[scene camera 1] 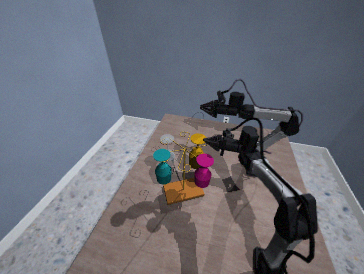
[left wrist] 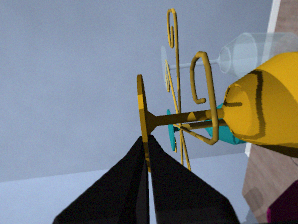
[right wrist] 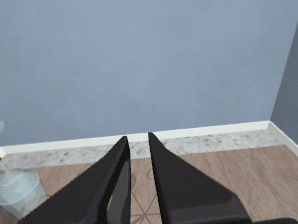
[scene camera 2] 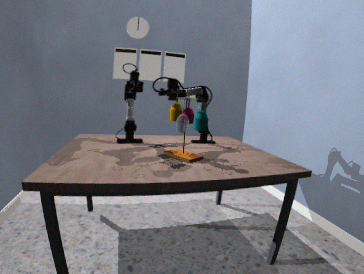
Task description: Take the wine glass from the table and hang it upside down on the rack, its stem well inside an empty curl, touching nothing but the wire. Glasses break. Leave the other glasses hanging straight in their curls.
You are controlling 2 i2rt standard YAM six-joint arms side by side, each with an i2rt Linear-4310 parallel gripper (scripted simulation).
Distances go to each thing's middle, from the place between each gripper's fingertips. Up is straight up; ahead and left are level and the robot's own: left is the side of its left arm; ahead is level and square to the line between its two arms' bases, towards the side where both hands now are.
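Left hand: 21 cm above the wire rack [scene camera 1: 183,190], 9 cm short of it, 4 cm to the right of it.
Wire rack: 23 cm below my right hand, 3 cm ahead of it, 30 cm to the left of it.
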